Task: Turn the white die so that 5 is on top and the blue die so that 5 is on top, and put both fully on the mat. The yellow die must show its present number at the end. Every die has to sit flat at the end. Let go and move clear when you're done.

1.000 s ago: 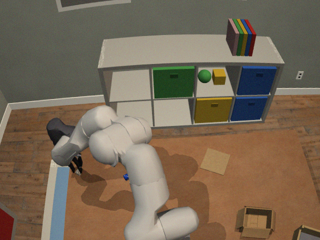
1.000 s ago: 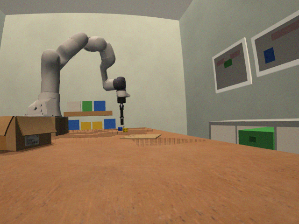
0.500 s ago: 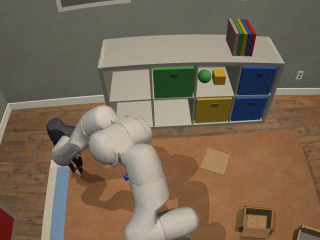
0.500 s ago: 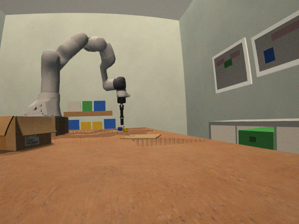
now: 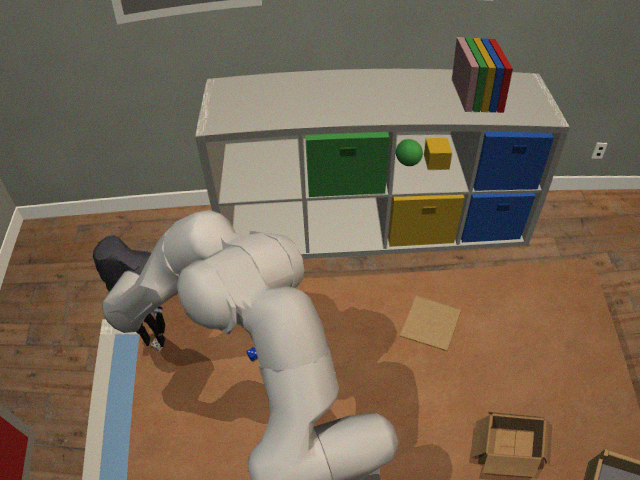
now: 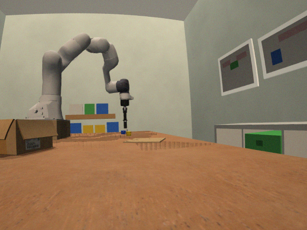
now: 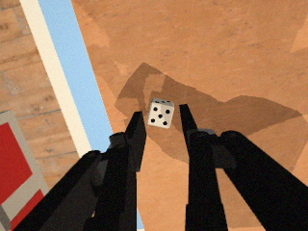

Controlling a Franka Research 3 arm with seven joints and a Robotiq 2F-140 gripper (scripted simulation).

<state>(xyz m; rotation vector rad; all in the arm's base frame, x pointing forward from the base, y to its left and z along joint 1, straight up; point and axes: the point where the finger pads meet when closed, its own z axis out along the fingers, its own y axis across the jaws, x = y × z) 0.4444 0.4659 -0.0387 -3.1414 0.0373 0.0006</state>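
Now: hand 50 mm above the white die. Round my hand: tan mat (70 mm ahead, 760 mm to the right, 60 mm below); then yellow die (10 mm ahead, 440 mm to the right, 50 mm below); then blue die (20 mm behind, 270 mm to the right, 50 mm below).
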